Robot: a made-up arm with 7 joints.
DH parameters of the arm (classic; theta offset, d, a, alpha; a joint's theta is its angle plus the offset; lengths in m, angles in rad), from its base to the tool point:
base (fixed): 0 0.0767 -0.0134 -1.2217
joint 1: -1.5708 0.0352 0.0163 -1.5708
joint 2: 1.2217 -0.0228 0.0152 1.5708
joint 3: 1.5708 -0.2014 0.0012 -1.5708
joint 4: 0 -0.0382 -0.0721 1.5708
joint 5: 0 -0.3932 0.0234 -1.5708
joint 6: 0 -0.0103 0.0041 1.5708
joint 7: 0 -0.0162 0.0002 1.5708
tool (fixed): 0 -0.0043 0 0
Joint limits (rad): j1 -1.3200..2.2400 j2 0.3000..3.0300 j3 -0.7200..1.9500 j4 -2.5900..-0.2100 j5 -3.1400..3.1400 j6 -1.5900..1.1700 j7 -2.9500..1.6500
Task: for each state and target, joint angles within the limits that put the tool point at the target. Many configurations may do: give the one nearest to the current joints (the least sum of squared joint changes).
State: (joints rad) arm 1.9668 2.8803 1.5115 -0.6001 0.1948 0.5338 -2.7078
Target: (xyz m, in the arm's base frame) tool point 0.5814 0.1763 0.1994
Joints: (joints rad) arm 1.4542 3.0102 1.6549 -0.4301 0.1975 0.5316 -2.6983
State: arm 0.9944 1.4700 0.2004 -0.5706 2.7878 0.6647 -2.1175
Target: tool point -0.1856 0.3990 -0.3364
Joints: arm 0.6222 0.7685 -0.0253 -0.6725 2.8171 0.6512 -2.1071
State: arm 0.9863 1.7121 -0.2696 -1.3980 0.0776 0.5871 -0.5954
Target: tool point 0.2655 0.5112 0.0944
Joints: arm 0.8201 2.1872 0.0500 -1.0324 0.0791 0.5944 -0.5997
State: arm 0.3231 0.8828 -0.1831 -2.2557 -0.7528 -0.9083 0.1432
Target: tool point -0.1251 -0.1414 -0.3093
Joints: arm 1.1205 0.5065 -0.7200 -1.6959 -0.8853 -0.9004 0.1444
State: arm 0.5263 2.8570 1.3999 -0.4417 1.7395 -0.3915 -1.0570
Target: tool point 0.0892 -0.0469 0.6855
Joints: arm 0.1881 2.9967 1.4949 -0.6130 1.7171 -0.4132 -1.0614
